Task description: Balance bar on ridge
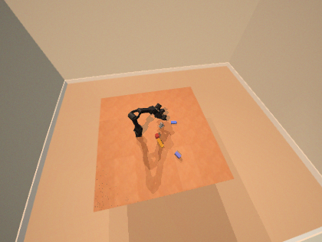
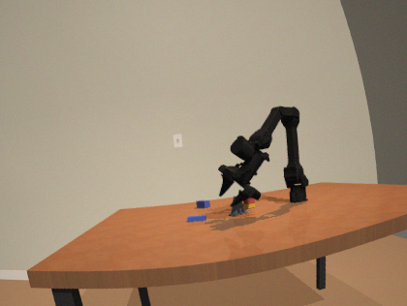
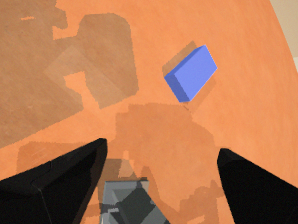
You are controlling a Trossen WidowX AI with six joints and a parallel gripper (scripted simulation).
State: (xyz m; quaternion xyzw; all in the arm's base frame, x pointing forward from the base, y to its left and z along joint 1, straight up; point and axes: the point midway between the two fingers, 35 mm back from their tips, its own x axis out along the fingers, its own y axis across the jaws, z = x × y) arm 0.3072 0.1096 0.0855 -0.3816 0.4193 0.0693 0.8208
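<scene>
The blue block lies 110 mm ahead of my gripper tip, 50 mm below it and 20 mm to the right of it.
</scene>
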